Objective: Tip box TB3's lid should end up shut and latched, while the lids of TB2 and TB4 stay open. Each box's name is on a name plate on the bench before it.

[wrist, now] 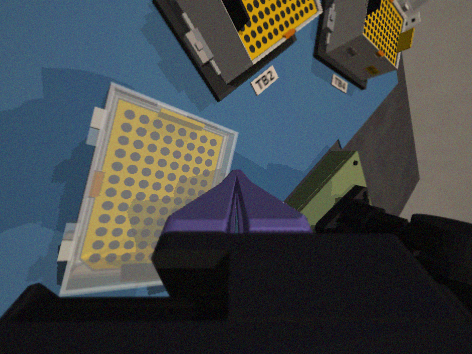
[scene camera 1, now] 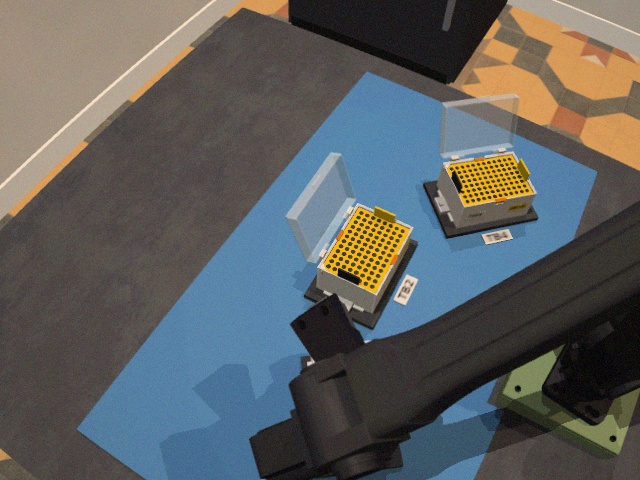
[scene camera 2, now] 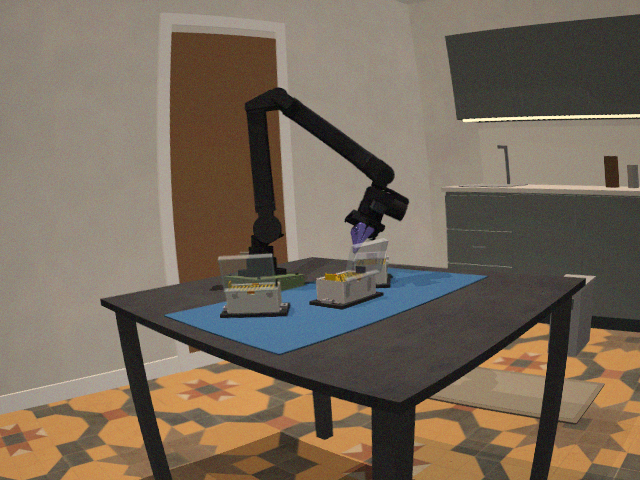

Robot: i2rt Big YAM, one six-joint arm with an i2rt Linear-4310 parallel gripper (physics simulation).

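Box TB3 has its clear lid down over the yellow rack; whether it is latched I cannot tell. The arm hides most of it in scene camera 1, and its name plate does not show. My gripper is shut and empty, its purple fingertips at or above the lid's edge away from the hinges; contact is unclear. Box TB2 has its lid standing open. Box TB4 has its lid standing open.
Name plates TB2 and TB4 lie before their boxes on the blue mat. The arm's green base plate is at the bench's side. TB2 stands between TB3 and TB4.
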